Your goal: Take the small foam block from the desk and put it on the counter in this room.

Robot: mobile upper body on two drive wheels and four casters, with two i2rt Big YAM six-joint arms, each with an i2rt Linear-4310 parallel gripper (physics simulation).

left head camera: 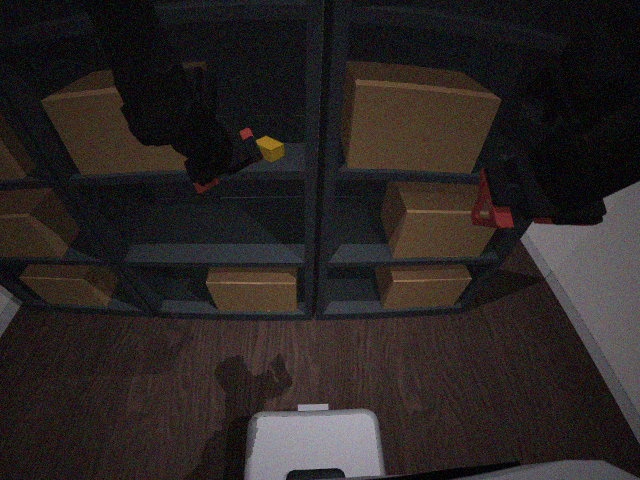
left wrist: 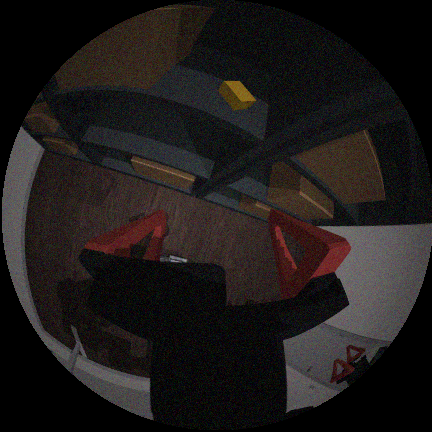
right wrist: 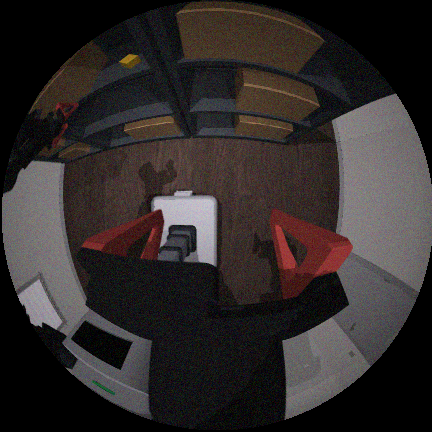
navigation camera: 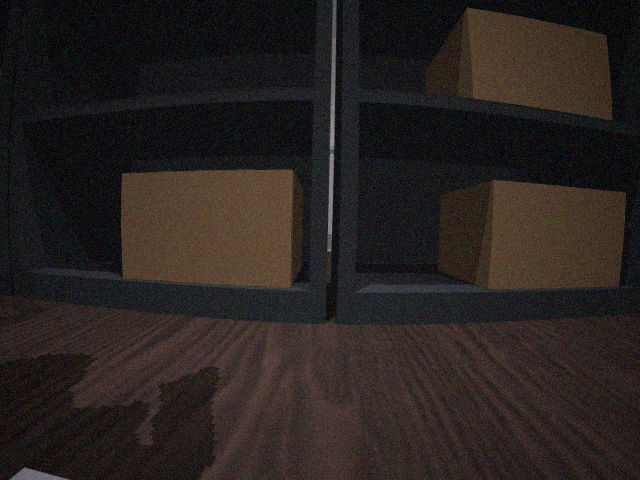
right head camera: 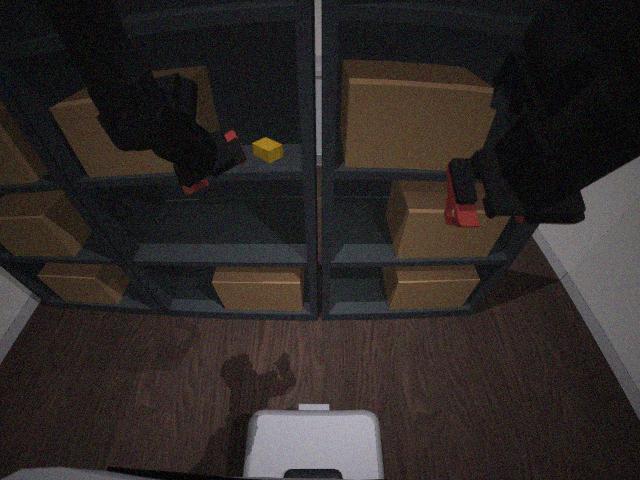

Labels:
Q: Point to a yellow foam block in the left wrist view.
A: At 237, 96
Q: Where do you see a dark shelving unit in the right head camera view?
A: At 261, 68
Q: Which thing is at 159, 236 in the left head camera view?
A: A dark shelving unit.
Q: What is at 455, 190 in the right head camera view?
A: My right gripper.

